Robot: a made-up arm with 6 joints.
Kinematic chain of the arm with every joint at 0, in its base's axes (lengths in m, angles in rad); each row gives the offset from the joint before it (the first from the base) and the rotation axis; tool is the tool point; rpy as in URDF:
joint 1: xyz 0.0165 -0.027 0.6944 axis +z
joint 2: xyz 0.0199 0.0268 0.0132 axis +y
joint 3: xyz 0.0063 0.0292 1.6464 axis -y
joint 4: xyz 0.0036 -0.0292 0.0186 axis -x
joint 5: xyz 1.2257 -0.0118 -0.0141 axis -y
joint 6: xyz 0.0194 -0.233 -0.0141 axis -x
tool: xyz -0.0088 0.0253 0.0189 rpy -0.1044 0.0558 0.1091
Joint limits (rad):
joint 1: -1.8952..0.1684
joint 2: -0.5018..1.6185
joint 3: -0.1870..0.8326
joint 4: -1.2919..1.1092
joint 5: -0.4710..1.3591
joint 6: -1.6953..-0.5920
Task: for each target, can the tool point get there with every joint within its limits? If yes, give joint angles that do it. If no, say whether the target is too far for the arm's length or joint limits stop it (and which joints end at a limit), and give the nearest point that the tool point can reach.
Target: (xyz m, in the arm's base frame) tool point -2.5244 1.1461 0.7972
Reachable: no: joint limits stop it (at a limit: joint 1, joint 2, joint 3, joint 5, joint 6) | nearest point -0.3193 -0.3663 2.4340 | short by 3.135 m
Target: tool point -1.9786 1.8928 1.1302
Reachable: no: joint limits stop it (at a limit: joint 2, joint 3, joint 4, joint 5) | nearest point -0.5097 0.4793 3.3967 | short by 3.048 m
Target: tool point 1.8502 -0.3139 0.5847
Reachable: yes | joints -0.0886 0.9138 -0.0812 -0.9281 0.6171 -0.8584
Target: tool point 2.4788 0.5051 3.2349
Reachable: no: too far | nearest point 2.0001 0.2171 2.7083 | short by 0.768 m
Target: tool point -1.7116 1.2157 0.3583
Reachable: no: joint limits stop it (at a limit: joint 1, joint 2, joint 3, joint 5, joint 6) | nearest point -0.5169 -1.1232 -0.5259 | short by 2.771 m
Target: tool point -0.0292 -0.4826 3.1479
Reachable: yes | joints -1.1343 -0.3166 0.4622 -0.0515 -0.0330 -1.4770
